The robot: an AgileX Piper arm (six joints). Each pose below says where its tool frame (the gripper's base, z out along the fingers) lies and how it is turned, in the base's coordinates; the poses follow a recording.
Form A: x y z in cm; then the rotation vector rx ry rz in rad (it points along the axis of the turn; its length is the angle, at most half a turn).
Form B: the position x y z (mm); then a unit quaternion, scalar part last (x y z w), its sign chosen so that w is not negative. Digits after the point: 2 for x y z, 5 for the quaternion.
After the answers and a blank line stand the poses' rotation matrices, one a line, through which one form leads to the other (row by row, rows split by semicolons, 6 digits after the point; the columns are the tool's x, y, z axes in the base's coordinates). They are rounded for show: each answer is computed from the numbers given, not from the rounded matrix.
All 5 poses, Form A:
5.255, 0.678, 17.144, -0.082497, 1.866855, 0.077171
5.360, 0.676, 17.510, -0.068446, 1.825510, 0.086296
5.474, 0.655, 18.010, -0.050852, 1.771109, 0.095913
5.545, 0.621, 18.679, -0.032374, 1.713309, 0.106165
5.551, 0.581, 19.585, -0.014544, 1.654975, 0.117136
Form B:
52.55, 6.78, 171.44, -0.03549, 0.80321, 0.03320, 0.59371
53.60, 6.76, 175.10, -0.02965, 0.79077, 0.03738, 0.61025
54.74, 6.55, 180.10, -0.02222, 0.77386, 0.04191, 0.63157
55.45, 6.21, 186.79, -0.01427, 0.75525, 0.04680, 0.65361
55.51, 5.81, 195.85, -0.00647, 0.73579, 0.05208, 0.67518

-0.292497 -0.096444 0.951390; -0.017593 0.995276 0.095484; -0.956104 0.011191 -0.292812
-0.253422 -0.092516 0.962922; -0.001267 0.995447 0.095307; -0.967355 0.022933 -0.252385
-0.201245 -0.087325 0.975641; 0.018547 0.995500 0.092928; -0.979365 0.036796 -0.198720
-0.145177 -0.082733 0.985941; 0.039620 0.995212 0.089345; -0.988612 0.052034 -0.141205
-0.088184 -0.079839 0.992899; 0.060808 0.994492 0.085367; -0.994246 0.067904 -0.082843

